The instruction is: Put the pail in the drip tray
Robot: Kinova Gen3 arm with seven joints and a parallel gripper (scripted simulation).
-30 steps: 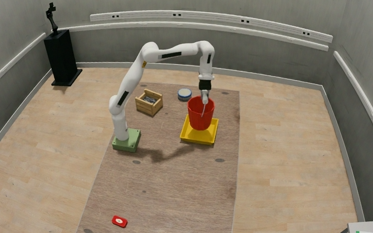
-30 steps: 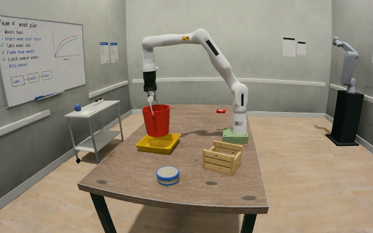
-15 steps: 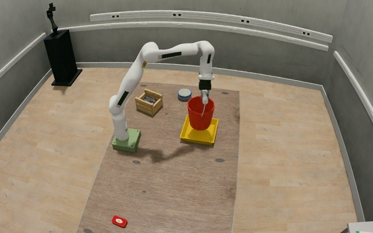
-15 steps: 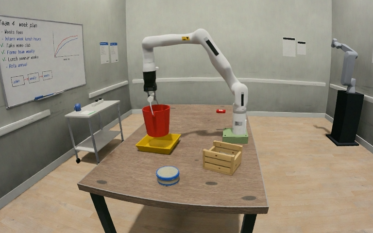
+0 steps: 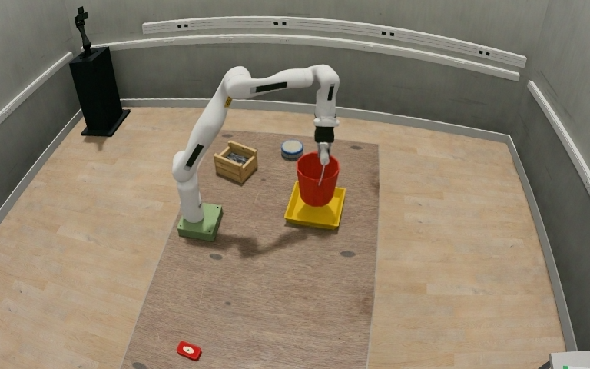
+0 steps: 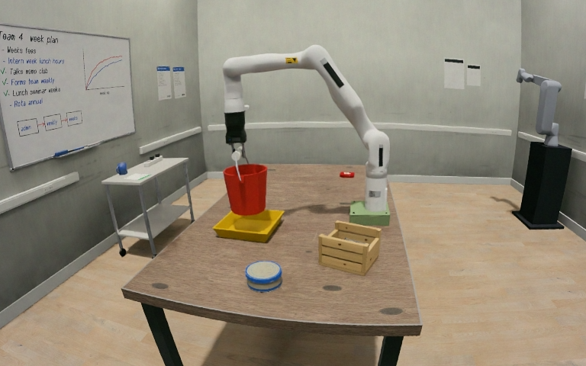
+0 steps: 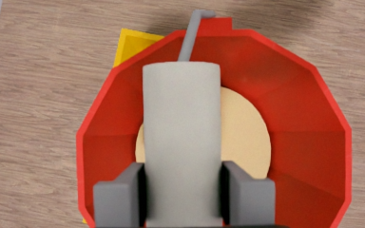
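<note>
My hand is 10 mm past the red pail and 90 mm above it. Round my hand: pail handle: 10 mm behind, 30 mm below; then yellow drip tray: 20 mm behind, 300 mm below; then small red box: 380 mm behind, 790 mm to the right, 300 mm below.
</note>
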